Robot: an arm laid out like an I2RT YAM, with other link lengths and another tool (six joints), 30 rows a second.
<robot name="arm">
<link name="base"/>
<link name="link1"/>
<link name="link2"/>
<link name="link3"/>
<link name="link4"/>
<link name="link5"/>
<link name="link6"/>
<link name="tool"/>
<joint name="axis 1" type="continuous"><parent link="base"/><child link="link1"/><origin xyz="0 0 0.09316" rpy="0 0 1.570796"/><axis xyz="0 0 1"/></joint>
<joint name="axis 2" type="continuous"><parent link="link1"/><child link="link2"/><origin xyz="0.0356 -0.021 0.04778" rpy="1.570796 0 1.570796"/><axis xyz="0 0 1"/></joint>
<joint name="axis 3" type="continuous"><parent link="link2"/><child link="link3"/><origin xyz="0.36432 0 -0.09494" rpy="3.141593 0 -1.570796"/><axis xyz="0 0 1"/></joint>
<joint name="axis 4" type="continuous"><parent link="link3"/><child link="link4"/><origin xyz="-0.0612 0.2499 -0.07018" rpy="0 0 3.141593"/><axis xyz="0 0 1"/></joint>
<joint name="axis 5" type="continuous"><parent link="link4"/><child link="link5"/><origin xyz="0.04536 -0.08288 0.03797" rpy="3.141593 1.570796 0"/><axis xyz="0 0 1"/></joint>
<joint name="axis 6" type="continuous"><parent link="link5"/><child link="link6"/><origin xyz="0 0.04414 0.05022" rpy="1.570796 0 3.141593"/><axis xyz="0 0 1"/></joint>
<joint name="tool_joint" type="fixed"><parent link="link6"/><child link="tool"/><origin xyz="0.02 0.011 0.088" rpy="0.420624 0 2.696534"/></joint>
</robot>
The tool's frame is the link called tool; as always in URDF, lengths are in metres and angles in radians. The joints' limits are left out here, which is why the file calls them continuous.
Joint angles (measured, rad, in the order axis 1, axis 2, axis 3, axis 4, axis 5, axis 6), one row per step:
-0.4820, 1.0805, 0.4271, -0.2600, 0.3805, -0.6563
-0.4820, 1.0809, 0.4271, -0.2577, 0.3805, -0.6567
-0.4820, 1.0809, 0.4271, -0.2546, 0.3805, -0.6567
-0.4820, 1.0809, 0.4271, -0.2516, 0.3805, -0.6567
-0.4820, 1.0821, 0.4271, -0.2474, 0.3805, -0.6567
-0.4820, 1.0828, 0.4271, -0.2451, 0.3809, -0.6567
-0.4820, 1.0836, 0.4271, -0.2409, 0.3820, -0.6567
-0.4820, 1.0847, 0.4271, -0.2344, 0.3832, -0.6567
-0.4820, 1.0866, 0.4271, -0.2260, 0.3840, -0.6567
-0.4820, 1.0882, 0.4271, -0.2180, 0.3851, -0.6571
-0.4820, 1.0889, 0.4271, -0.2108, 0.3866, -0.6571
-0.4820, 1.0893, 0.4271, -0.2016, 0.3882, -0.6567
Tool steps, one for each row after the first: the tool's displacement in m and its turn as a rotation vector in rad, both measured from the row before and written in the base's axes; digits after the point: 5 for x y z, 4 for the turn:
0.00035, -0.00018, 0.00021, -0.0010, -0.0014, 0.0003
0.00043, -0.00022, 0.00037, -0.0014, -0.0027, 0.0000
0.00042, -0.00022, 0.00036, -0.0014, -0.0027, 0.0000
0.00065, -0.00034, 0.00029, -0.0014, -0.0027, 0.0000
0.00032, -0.00022, 0.00017, -0.0010, -0.0013, -0.0002
0.00052, -0.00041, 0.00042, -0.0023, -0.0026, -0.0007
0.00084, -0.00059, 0.00065, -0.0033, -0.0044, -0.0008
0.00118, -0.00072, 0.00072, -0.0036, -0.0055, -0.0005
0.00108, -0.00071, 0.00075, -0.0039, -0.0050, -0.0004
0.00087, -0.00065, 0.00085, -0.0040, -0.0052, -0.0010
0.00110, -0.00078, 0.00116, -0.0050, -0.0075, -0.0013

